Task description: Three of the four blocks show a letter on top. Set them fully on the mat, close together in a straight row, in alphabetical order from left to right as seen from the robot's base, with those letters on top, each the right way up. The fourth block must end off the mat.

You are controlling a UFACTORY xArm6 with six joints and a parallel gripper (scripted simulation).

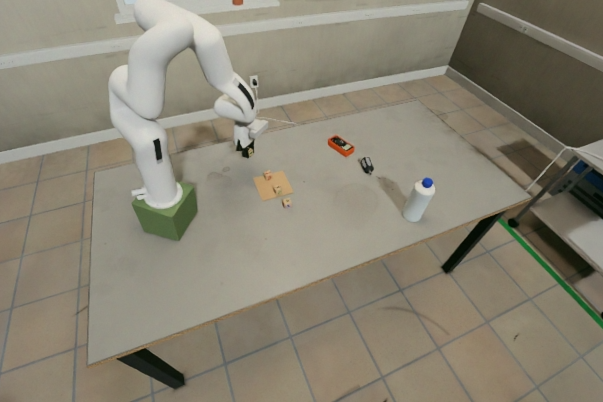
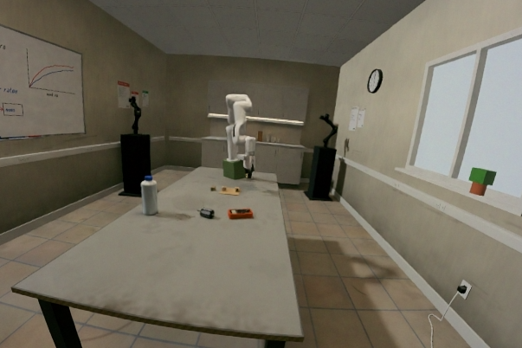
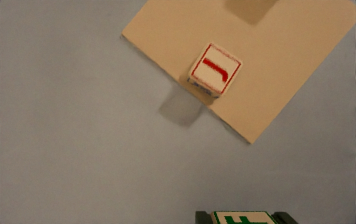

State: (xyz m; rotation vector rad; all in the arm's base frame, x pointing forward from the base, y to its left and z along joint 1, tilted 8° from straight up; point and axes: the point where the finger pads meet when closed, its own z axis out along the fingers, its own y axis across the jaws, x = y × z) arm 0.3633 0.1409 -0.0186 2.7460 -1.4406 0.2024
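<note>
My hand is 60 mm short of the tan mat, 120 mm to the left of it and 120 mm above it. Round my hand: white bottle (500 mm ahead, 510 mm to the right, 30 mm below); then orange meter (460 mm ahead, 30 mm to the right, 110 mm below); then small black object (490 mm ahead, 220 mm to the right, 100 mm below).
</note>
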